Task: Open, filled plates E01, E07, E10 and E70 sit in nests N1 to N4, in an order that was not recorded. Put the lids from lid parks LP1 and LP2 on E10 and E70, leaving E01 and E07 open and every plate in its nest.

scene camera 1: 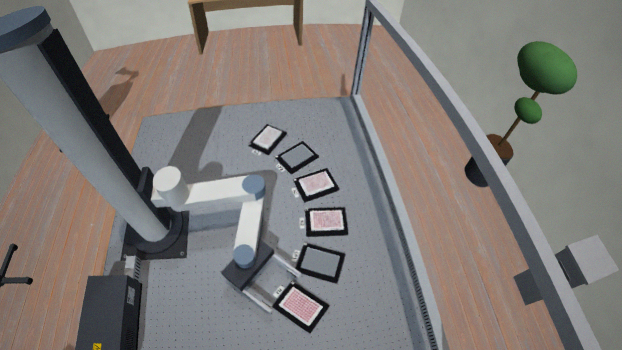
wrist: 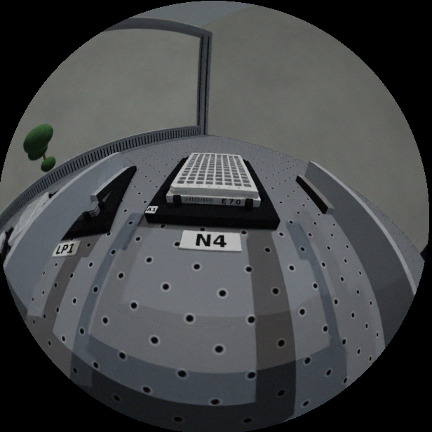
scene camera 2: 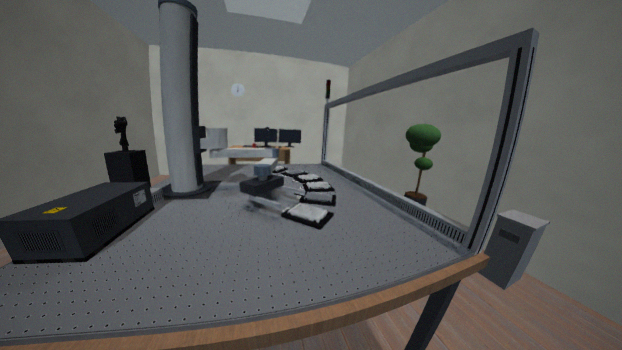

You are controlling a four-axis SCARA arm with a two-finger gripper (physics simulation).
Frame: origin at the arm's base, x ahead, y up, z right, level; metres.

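Seen in the pictures: gripper, fingertip midpoint: [scene camera 1: 285,293] [scene camera 2: 294,199]; arm's base, origin of the base link: [scene camera 1: 157,227] [scene camera 2: 188,191].
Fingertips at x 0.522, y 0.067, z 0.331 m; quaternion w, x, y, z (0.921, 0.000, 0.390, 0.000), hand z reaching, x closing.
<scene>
Offsets run from my fingertips to a thing's top centre. Level surfaces: height alone.
Plate E70 @(dx +0.046, dy -0.028, dz +0.045 m) [scene camera 1: 301,305] [scene camera 2: 307,213] [wrist: 215,172] sits open in nest N4 [wrist: 212,219], its label readable in the wrist view. Open plates also sit in N3 @(dx +0.194, dy -0.028, dz -0.279 m) [scene camera 1: 326,220], N2 @(dx +0.182, dy -0.028, dz -0.460 m) [scene camera 1: 316,183] and N1 @(dx -0.008, dy -0.028, dz -0.756 m) [scene camera 1: 268,137]; their labels are not readable. A smooth grey lid @(dx +0.141, dy -0.037, dz -0.111 m) [scene camera 1: 320,261] [scene camera 2: 318,198] lies in park LP1, and a similar lid @(dx +0.121, dy -0.037, dz -0.625 m) [scene camera 1: 297,156] lies in LP2. My gripper [scene camera 1: 284,292] [scene camera 2: 292,201] [wrist: 213,157] is open and empty, low above the table, on the arm's side of N4. Its fingers stand wide; one tip is near LP1.
The arm's column [scene camera 1: 100,135] [scene camera 2: 181,100] stands at the left, with a dark control box [scene camera 1: 110,310] [scene camera 2: 75,217] near it. A framed screen [scene camera 1: 425,75] [scene camera 2: 435,71] runs along the right edge of the perforated table @(dy -0.054 m) [scene camera 1: 200,310] [scene camera 2: 210,270].
</scene>
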